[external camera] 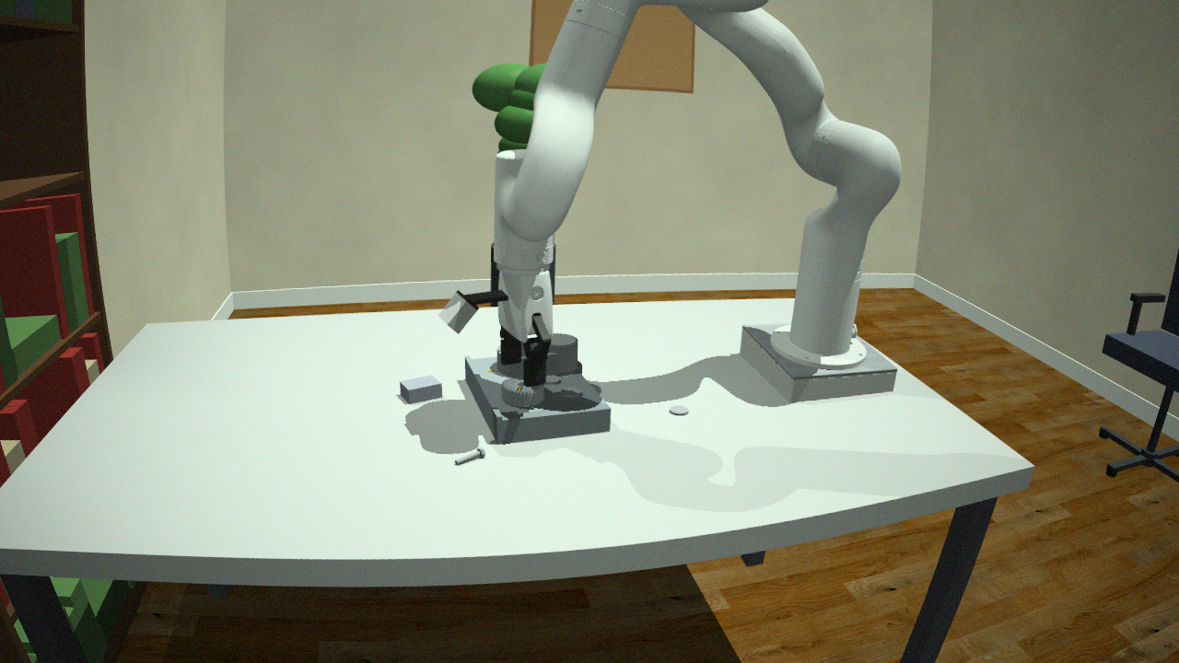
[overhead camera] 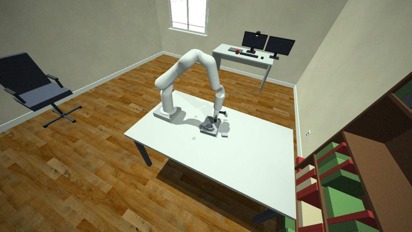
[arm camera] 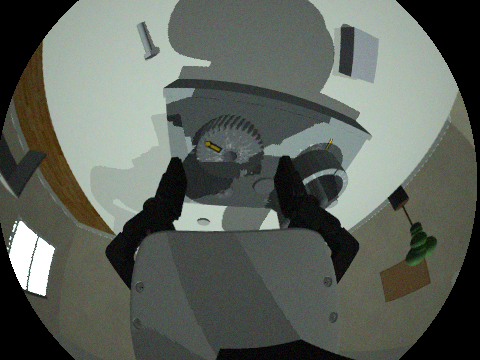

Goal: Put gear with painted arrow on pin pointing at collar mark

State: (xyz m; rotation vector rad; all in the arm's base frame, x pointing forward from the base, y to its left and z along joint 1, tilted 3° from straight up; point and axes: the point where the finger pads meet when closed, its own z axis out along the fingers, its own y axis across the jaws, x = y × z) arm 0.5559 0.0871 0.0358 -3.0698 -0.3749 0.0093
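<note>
Now: the toothed gear 40 mm below my hand. The rest, counted from my hand: grey block: 150 mm ahead, 110 mm to the right, 80 mm below; screw: 90 mm ahead, 110 mm to the left, 80 mm below.
</note>
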